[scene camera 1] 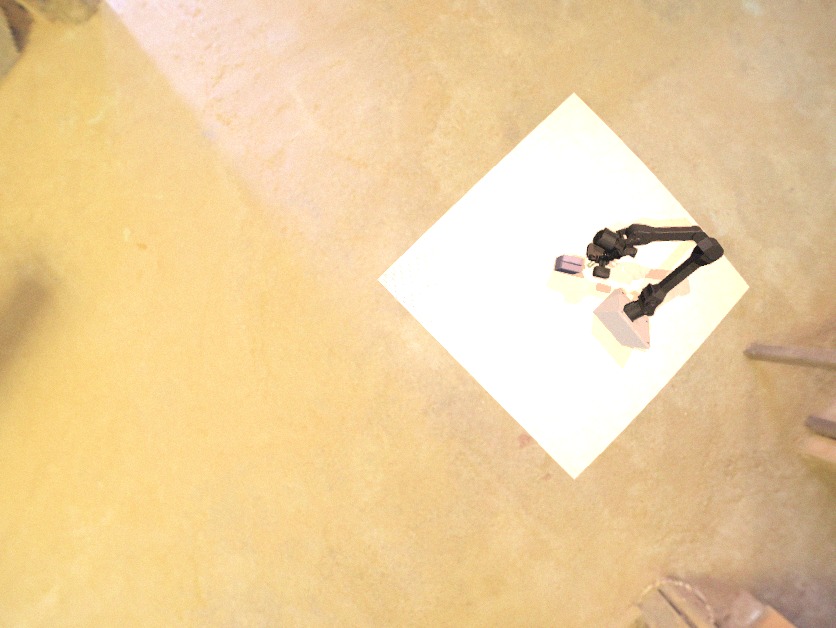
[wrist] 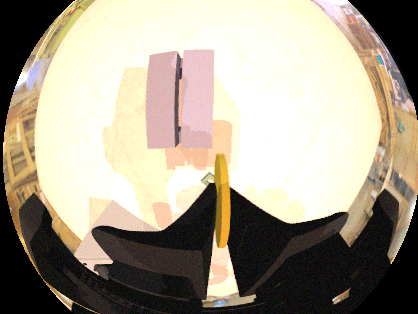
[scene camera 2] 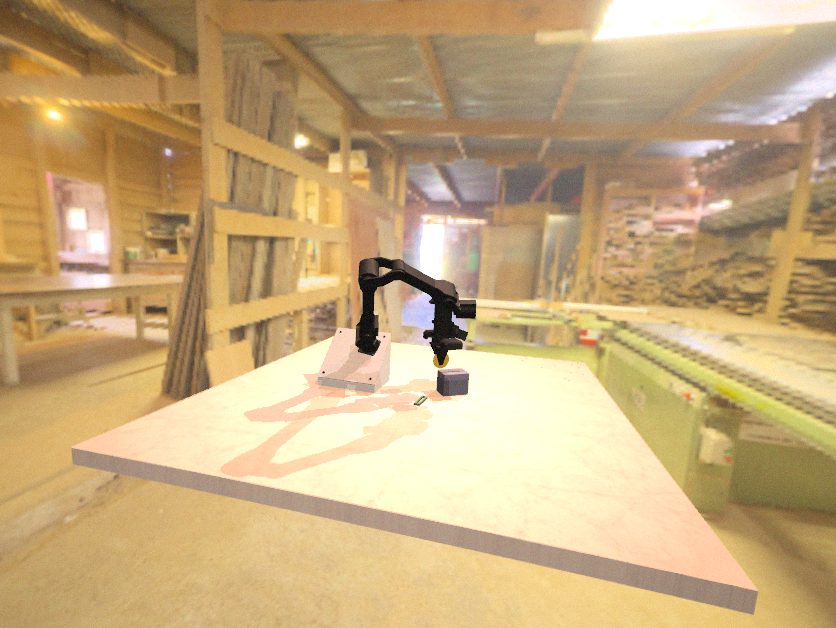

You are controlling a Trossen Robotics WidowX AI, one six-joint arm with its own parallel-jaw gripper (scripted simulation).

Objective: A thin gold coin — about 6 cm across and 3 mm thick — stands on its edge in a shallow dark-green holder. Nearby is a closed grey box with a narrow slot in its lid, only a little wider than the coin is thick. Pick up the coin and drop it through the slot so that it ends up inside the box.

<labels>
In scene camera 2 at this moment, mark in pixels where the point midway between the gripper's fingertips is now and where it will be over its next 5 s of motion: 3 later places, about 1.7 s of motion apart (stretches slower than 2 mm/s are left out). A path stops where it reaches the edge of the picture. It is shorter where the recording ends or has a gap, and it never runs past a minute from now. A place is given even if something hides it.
My gripper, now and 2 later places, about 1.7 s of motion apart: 440, 364; 453, 363; 453, 366
</labels>
